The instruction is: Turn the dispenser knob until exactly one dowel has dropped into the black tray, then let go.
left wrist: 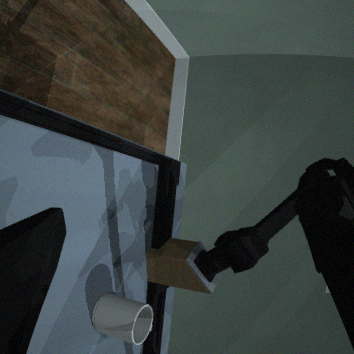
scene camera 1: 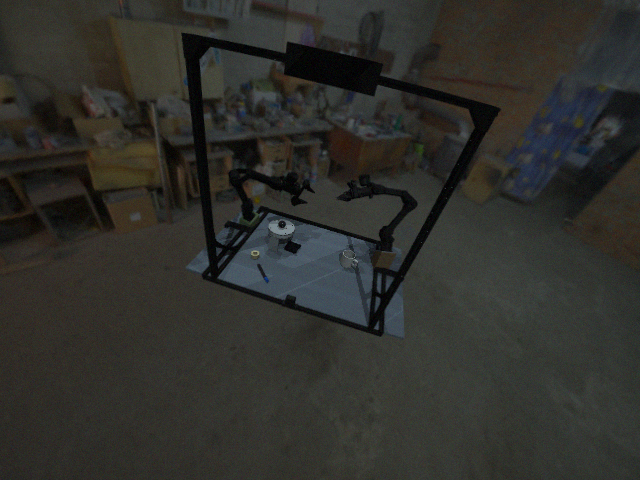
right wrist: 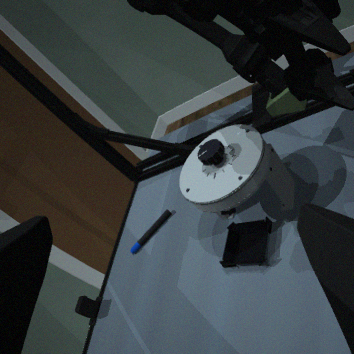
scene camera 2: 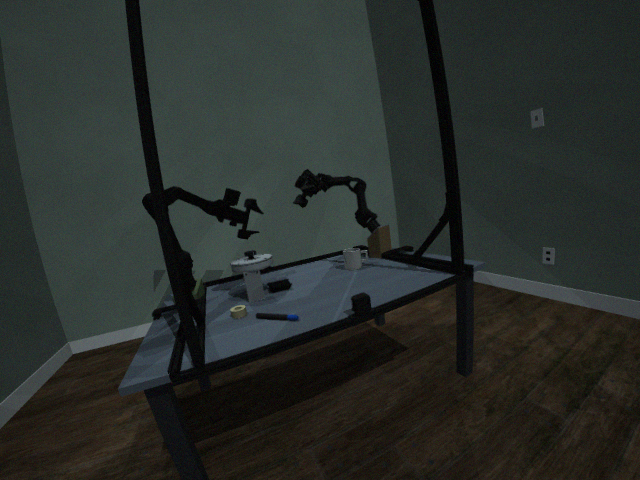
Labels:
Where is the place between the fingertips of my right gripper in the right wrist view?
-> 175,224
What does my right gripper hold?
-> Nothing.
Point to a white mug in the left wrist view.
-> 120,317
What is my left gripper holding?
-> Nothing.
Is my right gripper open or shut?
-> Open.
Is my left gripper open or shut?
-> Open.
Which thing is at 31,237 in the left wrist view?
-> My left gripper.

